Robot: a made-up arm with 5 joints.
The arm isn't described. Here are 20 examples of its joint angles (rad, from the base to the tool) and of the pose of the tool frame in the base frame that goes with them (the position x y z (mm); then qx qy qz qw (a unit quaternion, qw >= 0)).
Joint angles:
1: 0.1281 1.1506 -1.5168 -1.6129 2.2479
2: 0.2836 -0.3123 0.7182 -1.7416 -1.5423
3: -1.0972 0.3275 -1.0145 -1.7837 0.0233
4: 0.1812 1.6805 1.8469 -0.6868 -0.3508
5: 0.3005 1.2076 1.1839 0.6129 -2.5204
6: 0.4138 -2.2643 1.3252 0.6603 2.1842
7: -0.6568 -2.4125 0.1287 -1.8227 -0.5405
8: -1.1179 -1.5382 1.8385 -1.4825 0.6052
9: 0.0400 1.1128 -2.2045 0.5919 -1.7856
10: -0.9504 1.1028 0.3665 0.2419 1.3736
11: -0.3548 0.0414 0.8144 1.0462 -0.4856
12: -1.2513 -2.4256 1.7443 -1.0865 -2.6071
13: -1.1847 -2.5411 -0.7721 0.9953 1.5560
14: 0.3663 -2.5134 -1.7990 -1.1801 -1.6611
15: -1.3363 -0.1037 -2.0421 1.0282 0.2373
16: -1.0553 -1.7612 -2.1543 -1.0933 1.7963
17: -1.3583 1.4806 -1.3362 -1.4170 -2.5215
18: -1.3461 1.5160 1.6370 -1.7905 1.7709
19: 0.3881 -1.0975 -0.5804 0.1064 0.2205
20: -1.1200 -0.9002 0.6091 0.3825 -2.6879
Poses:
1: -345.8 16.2 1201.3 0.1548 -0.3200 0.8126 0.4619
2: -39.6 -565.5 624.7 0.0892 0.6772 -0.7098 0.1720
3: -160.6 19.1 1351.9 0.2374 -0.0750 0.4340 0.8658
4: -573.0 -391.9 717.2 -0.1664 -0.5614 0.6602 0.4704
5: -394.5 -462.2 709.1 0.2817 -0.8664 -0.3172 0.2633
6: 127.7 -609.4 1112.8 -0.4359 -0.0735 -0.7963 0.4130
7: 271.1 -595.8 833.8 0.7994 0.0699 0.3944 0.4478
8: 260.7 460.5 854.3 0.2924 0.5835 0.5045 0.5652
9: -64.8 37.7 849.9 -0.8684 -0.1219 -0.0170 0.4804
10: 445.5 365.4 682.7 0.4870 0.7528 0.2281 0.3796
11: 80.9 3.8 917.9 0.0290 0.7363 0.6564 0.1617
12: 260.6 200.9 631.7 -0.7085 0.2403 0.1198 0.6526
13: 173.8 -418.6 54.9 0.3753 0.5556 -0.6626 0.3339
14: -180.8 -348.3 296.5 0.6814 -0.6787 0.0759 0.2632
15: -124.0 -627.1 461.2 -0.6676 -0.3518 0.6537 0.0570
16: 2.3 107.6 16.5 0.1702 0.8871 0.0018 0.4290
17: 62.2 98.9 1012.3 -0.5595 -0.0375 -0.5394 0.6282
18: 494.9 -26.6 482.9 -0.4427 0.3417 -0.0056 0.8290
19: -617.9 14.8 921.1 -0.1434 -0.1575 0.4916 0.8444
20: 365.2 91.5 695.4 -0.7580 -0.0715 0.1319 0.6348
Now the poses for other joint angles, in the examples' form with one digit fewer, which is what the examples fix.
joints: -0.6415 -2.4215 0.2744 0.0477 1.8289
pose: 274 -750 611 -0.085 0.324 -0.750 0.571
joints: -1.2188 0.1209 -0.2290 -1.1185 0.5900
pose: -81 213 1267 0.150 0.210 0.692 0.674
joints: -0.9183 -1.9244 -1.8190 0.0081 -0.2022
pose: -378 -152 292 0.225 -0.858 0.189 0.421
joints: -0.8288 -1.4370 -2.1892 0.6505 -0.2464
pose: -247 15 296 -0.230 -0.784 0.104 0.568
